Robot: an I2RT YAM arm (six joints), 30 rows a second.
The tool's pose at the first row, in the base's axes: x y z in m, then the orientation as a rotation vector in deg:
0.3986 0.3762 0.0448 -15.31 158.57 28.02
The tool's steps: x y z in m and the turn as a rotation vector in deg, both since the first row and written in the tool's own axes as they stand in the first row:
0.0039 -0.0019 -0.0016 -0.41 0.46 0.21
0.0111 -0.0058 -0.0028 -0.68 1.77 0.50
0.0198 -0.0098 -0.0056 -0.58 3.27 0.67
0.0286 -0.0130 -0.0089 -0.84 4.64 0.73
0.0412 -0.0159 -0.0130 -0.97 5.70 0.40
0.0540 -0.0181 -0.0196 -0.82 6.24 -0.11
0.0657 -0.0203 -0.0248 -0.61 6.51 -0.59
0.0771 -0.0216 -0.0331 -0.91 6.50 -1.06
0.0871 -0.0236 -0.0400 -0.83 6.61 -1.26
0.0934 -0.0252 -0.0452 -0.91 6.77 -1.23
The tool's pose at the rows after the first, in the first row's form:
0.3950 0.3734 0.0443 -15.26 159.00 28.65
0.3888 0.3684 0.0418 -15.34 160.30 29.10
0.3809 0.3626 0.0401 -15.56 161.82 29.00
0.3725 0.3574 0.0391 -15.98 163.11 29.38
0.3604 0.3516 0.0376 -16.82 164.03 29.47
0.3471 0.3456 0.0385 -17.68 164.44 29.12
0.3353 0.3402 0.0385 -18.39 164.60 28.69
0.3227 0.3345 0.0417 -19.13 164.40 29.00
0.3120 0.3289 0.0438 -19.42 164.46 28.83
0.3050 0.3248 0.0458 -19.46 164.61 28.96

